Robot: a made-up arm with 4 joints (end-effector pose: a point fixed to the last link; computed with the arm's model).
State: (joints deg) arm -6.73 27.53 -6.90 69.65
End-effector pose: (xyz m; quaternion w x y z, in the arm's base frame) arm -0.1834 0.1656 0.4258 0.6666 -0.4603 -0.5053 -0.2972
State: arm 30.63 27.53 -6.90 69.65
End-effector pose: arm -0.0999 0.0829 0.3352 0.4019 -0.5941 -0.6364 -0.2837
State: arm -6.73 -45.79 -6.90 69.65
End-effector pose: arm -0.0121 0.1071 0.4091 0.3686 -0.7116 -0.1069 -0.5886
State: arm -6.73 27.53 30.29 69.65
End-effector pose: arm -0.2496 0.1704 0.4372 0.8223 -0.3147 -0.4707 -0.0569
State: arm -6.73 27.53 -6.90 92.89
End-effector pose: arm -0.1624 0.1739 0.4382 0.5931 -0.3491 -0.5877 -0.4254
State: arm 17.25 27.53 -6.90 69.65
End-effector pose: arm -0.1319 0.1193 0.3590 0.5032 -0.5528 -0.5966 -0.2921
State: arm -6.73 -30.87 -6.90 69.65
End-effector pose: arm -0.0383 0.1364 0.4136 0.4461 -0.6815 -0.1972 -0.5456
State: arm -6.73 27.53 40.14 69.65
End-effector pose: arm -0.2658 0.1655 0.4439 0.8496 -0.2699 -0.4530 0.0089
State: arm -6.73 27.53 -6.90 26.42
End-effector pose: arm -0.2264 0.1465 0.4296 0.7293 -0.6141 -0.3003 -0.0308
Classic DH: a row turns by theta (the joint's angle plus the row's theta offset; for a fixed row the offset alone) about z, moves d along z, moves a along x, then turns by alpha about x. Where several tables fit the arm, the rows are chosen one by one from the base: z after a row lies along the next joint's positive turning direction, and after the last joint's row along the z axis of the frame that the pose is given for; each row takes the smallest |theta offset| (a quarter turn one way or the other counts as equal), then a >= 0, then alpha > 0; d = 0 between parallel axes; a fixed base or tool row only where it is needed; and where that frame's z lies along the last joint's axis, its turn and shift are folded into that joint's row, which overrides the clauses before.
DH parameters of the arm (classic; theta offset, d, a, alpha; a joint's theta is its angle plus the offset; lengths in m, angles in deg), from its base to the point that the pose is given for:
base (fixed): -55.72 0.5679 -0.0443 103.9
joint 1: 0 0.1037 -0.0354 -103.9
joint 2: 14.69 -0.1384 -0.0927 -38.25
joint 3: 47.94 0.1 0.0386 117.84
joint 4: 62.69 0 -0.064 180
tool (fixed): 35.33 0.0507 0 0

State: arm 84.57 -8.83 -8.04 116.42
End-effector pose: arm 0.0815 -0.0453 0.4684 0.3607 0.3255 0.7943 0.3647
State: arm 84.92 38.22 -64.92 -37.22
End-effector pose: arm -0.0540 -0.0760 0.3538 0.0906 -0.8443 -0.0872 -0.5209
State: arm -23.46 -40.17 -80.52 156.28
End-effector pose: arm -0.0550 0.0294 0.5489 0.4484 0.6008 0.5769 0.3244
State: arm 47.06 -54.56 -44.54 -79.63
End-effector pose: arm 0.0444 0.0496 0.4830 0.6257 -0.2779 0.4969 -0.5333
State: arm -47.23 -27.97 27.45 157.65
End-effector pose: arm -0.0532 0.1900 0.5724 0.4286 -0.2525 -0.2711 -0.8240
